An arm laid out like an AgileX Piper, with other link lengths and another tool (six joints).
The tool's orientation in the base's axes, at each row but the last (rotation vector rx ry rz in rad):
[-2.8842 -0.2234 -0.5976]
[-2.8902 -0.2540 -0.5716]
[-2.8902 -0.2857 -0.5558]
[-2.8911 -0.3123 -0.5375]
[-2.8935 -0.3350 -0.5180]
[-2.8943 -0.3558 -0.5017]
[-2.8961 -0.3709 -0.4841]
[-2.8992 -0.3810 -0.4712]
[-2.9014 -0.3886 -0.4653]
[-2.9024 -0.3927 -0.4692]
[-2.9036 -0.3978 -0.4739]
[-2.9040 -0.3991 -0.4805]
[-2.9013 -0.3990 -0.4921]
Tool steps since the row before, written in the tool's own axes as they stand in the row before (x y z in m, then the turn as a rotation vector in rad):
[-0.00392 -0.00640 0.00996 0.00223 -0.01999 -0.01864]
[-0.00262 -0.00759 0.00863 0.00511 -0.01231 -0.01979]
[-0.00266 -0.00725 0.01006 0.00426 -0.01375 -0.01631]
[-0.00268 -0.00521 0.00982 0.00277 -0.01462 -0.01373]
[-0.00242 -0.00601 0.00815 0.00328 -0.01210 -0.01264]
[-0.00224 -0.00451 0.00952 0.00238 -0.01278 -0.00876]
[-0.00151 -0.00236 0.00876 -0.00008 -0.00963 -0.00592]
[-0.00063 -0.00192 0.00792 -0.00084 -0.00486 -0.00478]
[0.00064 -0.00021 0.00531 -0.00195 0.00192 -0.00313]
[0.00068 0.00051 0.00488 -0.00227 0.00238 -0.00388]
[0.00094 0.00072 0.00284 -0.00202 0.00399 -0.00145]
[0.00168 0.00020 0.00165 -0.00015 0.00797 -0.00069]
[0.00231 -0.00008 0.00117 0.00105 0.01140 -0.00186]
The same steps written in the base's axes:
[-0.00098 0.00791 -0.00960 -0.00869 0.01569 0.02074]
[-0.00082 0.00884 -0.00776 -0.00493 0.00839 0.02178]
[-0.00055 0.00875 -0.00916 -0.00482 0.01040 0.01849]
[-0.00042 0.00668 -0.00927 -0.00553 0.01154 0.01569]
[-0.00112 0.00707 -0.00756 -0.00408 0.00946 0.01452]
[-0.00032 0.00593 -0.00899 -0.00389 0.01077 0.01070]
[0.00056 0.00383 -0.00834 -0.00445 0.00786 0.00679]
[0.00115 0.00339 -0.00735 -0.00349 0.00341 0.00484]
[0.00202 0.00148 -0.00473 -0.00213 -0.00294 0.00203]
[0.00215 0.00071 -0.00440 -0.00250 -0.00361 0.00257]
[0.00188 0.00013 -0.00243 -0.00111 -0.00456 0.00018]
[0.00207 0.00055 -0.00100 0.00196 -0.00775 -0.00039]
[0.00243 0.00086 -0.00028 0.00369 -0.01097 0.00069]

